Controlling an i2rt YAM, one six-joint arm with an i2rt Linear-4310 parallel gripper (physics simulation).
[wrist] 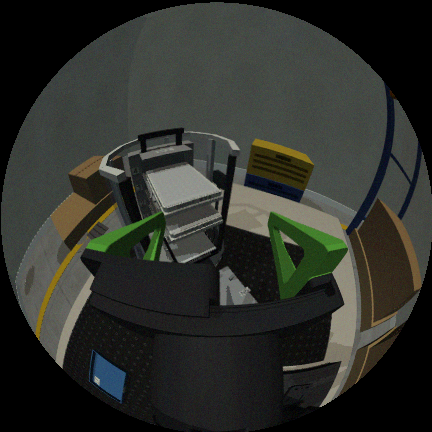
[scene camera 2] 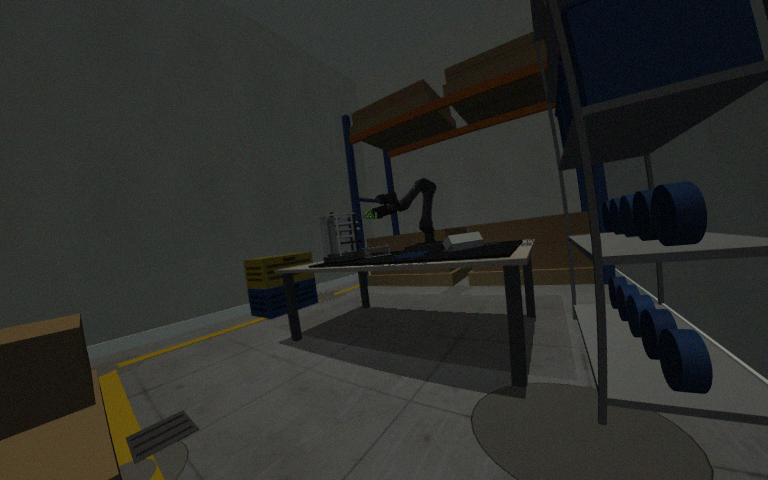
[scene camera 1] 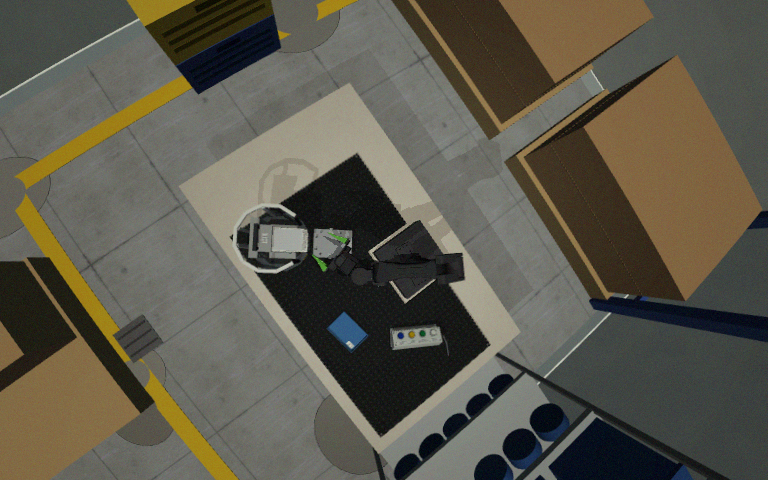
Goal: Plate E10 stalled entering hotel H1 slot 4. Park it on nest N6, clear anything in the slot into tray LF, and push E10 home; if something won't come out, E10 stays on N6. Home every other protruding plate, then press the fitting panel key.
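Frame: origin at the arm's base, x right, y ahead, z up, level; metres.
Seen in the pictures: gripper, fingertip midpoint: [wrist: 216, 217] [scene camera 2: 365, 216] [scene camera 1: 320, 243]; arm's base at its link origin: [scene camera 2: 430, 243].
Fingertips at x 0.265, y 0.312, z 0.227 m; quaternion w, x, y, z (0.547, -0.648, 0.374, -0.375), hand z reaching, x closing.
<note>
Pixels of each thing's top centre, then the offset from my fingertips to it. Level surfaces: height alone.
- hotel tower at its top centre: [wrist: 167, 132] [scene camera 1: 267, 236] [scene camera 2: 338, 212] dx +0.100, dy +0.143, dz +0.044 m
- top plate at its top centre: [wrist: 176, 178] [scene camera 1: 285, 239] dx +0.073, dy +0.102, dz -0.024 m
- middle plate at its top centre: [wrist: 180, 201] dx +0.069, dy +0.095, dz -0.064 m
- lower plate at its top centre: [wrist: 183, 234] dx +0.067, dy +0.093, dz -0.146 m
- grey nest at its top centre: [wrist: 226, 306] [scene camera 1: 332, 243] [scene camera 2: 375, 244] dx -0.015, dy -0.045, dz -0.189 m
- blue tray at its top centre: [scene camera 1: 347, 332] [scene camera 2: 412, 253] dx -0.387, dy +0.082, dz -0.248 m
- panel with coloured keys, top centre: [scene camera 1: 418, 340] [scene camera 2: 462, 233] dx -0.563, dy -0.168, dz -0.181 m
- black mat at its surface level: dz -0.265 m
- pale table at its surface level: dz -0.278 m
The hotel tower [scene camera 1: 265, 240] [scene camera 2: 343, 234] stands at the left end of the mat inside a rounded clear guard. In the wrist view several pale plates, such as the top plate [wrist: 182, 185], a middle plate [wrist: 195, 220] and a lower plate [wrist: 192, 248], stick out of it toward me; their labels are unreadable. The grey nest [scene camera 1: 328, 242] [wrist: 235, 287] lies in front of the hotel, partly under my gripper. My gripper [scene camera 1: 334, 253] [scene camera 2: 369, 214] [wrist: 216, 217] is open and empty, above the nest and facing the hotel. The blue tray [scene camera 1: 347, 331] [wrist: 108, 376] and the panel with coloured keys [scene camera 1: 416, 336] lie on the mat.
The arm base stands on a dark plate [scene camera 1: 408, 240] at the table's far side. The black mat [scene camera 1: 317, 305] lies on the pale table [scene camera 1: 334, 121]. A round guard rim [scene camera 1: 243, 213] [wrist: 234, 148] surrounds the hotel. Shelving with blue bins stands beyond the table.
</note>
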